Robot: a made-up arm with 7 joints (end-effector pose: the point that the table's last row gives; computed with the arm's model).
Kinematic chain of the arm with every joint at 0, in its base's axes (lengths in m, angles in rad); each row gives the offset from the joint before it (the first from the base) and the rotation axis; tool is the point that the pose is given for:
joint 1: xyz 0 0 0.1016 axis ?
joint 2: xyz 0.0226 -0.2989 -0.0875 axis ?
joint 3: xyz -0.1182 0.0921 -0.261 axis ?
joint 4: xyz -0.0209 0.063 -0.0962 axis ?
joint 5: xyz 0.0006 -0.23 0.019 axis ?
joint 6: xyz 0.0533 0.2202 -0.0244 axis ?
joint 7: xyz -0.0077 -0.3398 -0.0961 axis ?
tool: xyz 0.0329 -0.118 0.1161
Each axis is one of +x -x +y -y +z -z.
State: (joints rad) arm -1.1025 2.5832 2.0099 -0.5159 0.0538 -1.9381 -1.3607
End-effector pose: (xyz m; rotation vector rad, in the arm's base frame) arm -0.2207 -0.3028 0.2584 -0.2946 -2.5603 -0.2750
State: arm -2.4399 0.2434 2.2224 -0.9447 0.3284 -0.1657 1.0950
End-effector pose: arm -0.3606 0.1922 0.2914 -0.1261 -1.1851 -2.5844
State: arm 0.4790 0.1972 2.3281 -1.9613 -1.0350 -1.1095 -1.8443
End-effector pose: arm 0.2636 -0.1885 -0.5045 -0.9849 1.7524 1.3464
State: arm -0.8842 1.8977 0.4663 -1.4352 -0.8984 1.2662 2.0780
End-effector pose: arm -0.1884 -0.4022 0.7138 0.4185 -2.1775 2.0901
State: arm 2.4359 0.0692 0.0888 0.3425 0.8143 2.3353 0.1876
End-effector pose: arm -0.4390 0.2869 0.7364 -1.0362 0.2878 -0.8399
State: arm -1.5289 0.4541 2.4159 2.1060 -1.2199 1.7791 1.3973
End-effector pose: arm -0.1933 -0.4034 0.9952 0.2429 -1.3197 2.1129
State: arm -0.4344 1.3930 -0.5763 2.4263 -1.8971 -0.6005 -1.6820
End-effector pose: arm -0.5821 -0.2343 0.3084 -0.1017 1.9069 -0.9436
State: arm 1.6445 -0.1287 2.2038 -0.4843 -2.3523 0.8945 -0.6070
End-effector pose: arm -0.1777 0.7007 0.1652 -2.4924 0.8485 -1.3804
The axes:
joint 1: +x
joint 2: +y
joint 3: -z
joint 4: +x
joint 5: +z
joint 6: +x
joint 7: +y

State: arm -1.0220 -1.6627 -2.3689 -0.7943 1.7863 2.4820 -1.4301
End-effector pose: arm 0.1955 0.2799 0.6635 -2.2388 -0.0433 0.9157
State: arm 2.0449 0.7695 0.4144 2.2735 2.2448 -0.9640 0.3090
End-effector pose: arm -0.6241 0.5180 0.0137 1.7376 -0.5740 -1.5670
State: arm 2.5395 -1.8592 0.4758 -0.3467 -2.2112 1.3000 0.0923
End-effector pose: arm 0.7395 0.5886 -0.0547 0.4101 -0.3268 1.5695
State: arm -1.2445 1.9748 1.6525 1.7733 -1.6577 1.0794 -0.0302
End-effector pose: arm -0.6620 -0.2828 0.2254 0.3075 2.8218 1.0755
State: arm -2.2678 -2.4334 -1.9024 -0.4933 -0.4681 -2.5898 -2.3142
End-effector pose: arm 0.6020 -0.1470 0.4936 -0.3957 -0.1948 0.8461
